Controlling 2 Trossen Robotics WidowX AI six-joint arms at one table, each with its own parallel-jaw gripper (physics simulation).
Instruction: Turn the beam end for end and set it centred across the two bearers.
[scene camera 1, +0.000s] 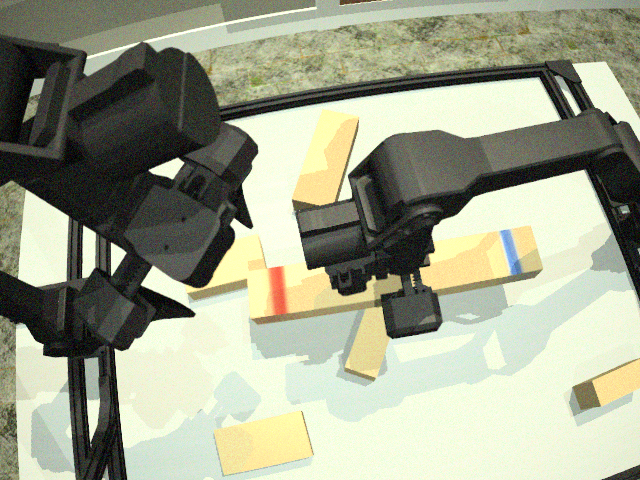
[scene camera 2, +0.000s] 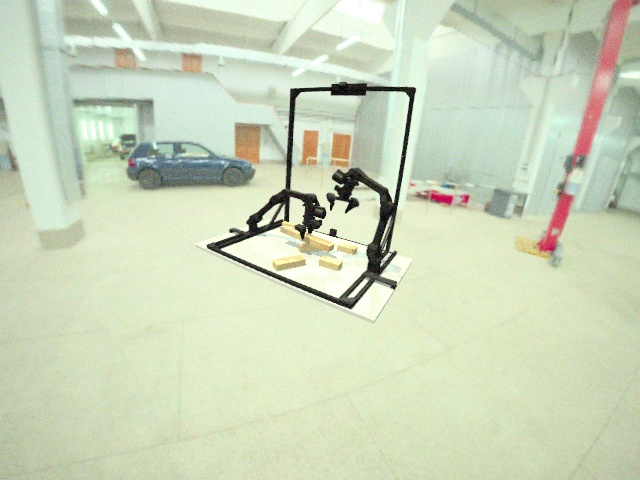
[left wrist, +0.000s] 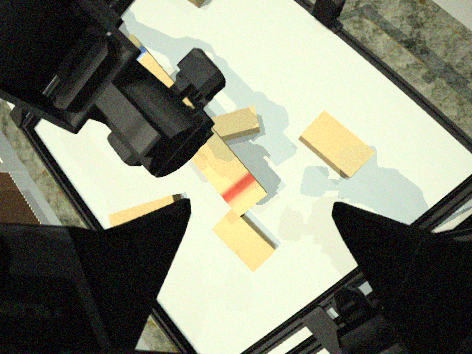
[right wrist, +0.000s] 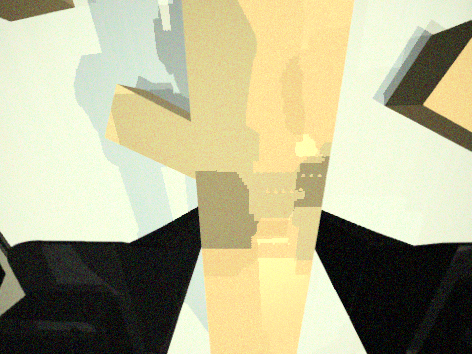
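Pixels of known places: left gripper, fingertip midpoint: (scene camera 1: 220, 269) (scene camera 2: 337, 212) (left wrist: 261, 206); right gripper, fingertip midpoint: (scene camera 1: 397, 277) (scene camera 2: 305, 238) (right wrist: 254, 211); left arm's base, origin of the base link: (scene camera 1: 87, 337) (scene camera 2: 373, 270) (left wrist: 351, 304); right arm's base, origin of the base link: (scene camera 1: 637, 229) (scene camera 2: 253, 231) (left wrist: 92, 21).
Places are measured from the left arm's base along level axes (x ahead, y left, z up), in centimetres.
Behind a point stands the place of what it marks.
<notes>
The long wooden beam (scene camera 1: 465, 263) {x 55.1, y -2.1, z 9.6 cm} (scene camera 2: 321, 242) {x 33.6, y 1.7, z 8.1 cm} (left wrist: 220, 165) {x 36.0, y -0.7, z 8.3 cm} (right wrist: 250, 305) {x 51.8, y -1.7, z 9.4 cm} has a red band near its left end and a blue band near its right end in scene camera 1. My right gripper (scene camera 1: 392, 280) {x 46.5, y -1.1, z 6.7 cm} (scene camera 2: 306, 233) {x 46.5, y -1.1, z 6.7 cm} (right wrist: 254, 211) {x 46.5, y -1.1, z 6.7 cm} is shut on the beam near its middle. A small block (scene camera 1: 367, 346) {x 41.2, y -8.5, z 2.5 cm} (left wrist: 237, 122) {x 41.4, y -8.2, z 2.5 cm} (right wrist: 150, 120) {x 40.4, y -8.8, z 2.5 cm} lies crosswise partly beneath it. The red end overlaps the corner of another block (scene camera 1: 242, 260) {x 26.3, y 7.2, z 1.9 cm} (scene camera 2: 330, 264) {x 21.9, y 10.4, z 0.8 cm} (left wrist: 245, 242) {x 22.6, y 7.2, z 1.9 cm}; contact cannot be told. My left gripper (scene camera 1: 222, 269) {x 27.7, y -3.8, z 27.0 cm} (scene camera 2: 339, 209) {x 27.7, y -3.8, z 27.0 cm} (left wrist: 261, 206) {x 27.7, y -3.8, z 27.0 cm} is open and empty, high above the red end's side. I cannot tell which blocks are the bearers.
A longer block (scene camera 1: 325, 155) {x 41.4, y 22.2, z 1.9 cm} (scene camera 2: 289, 263) {x 39.4, y 24.9, z 1.3 cm} (left wrist: 142, 210) {x 42.9, y 20.8, z 1.9 cm} lies toward the top in scene camera 1. A flat block (scene camera 1: 263, 442) {x 25.3, y -18.7, z 1.9 cm} (scene camera 2: 347, 249) {x 23.7, y -15.7, z 0.7 cm} (left wrist: 336, 145) {x 24.9, y -18.4, z 1.9 cm} lies at its bottom. Another block (scene camera 1: 617, 384) {x 74.5, y -22.8, z 4.4 cm} lies at its lower right. A black frame (scene camera 1: 387, 86) {x 55.4, y 36.1, z 0.0 cm} borders the table.
</notes>
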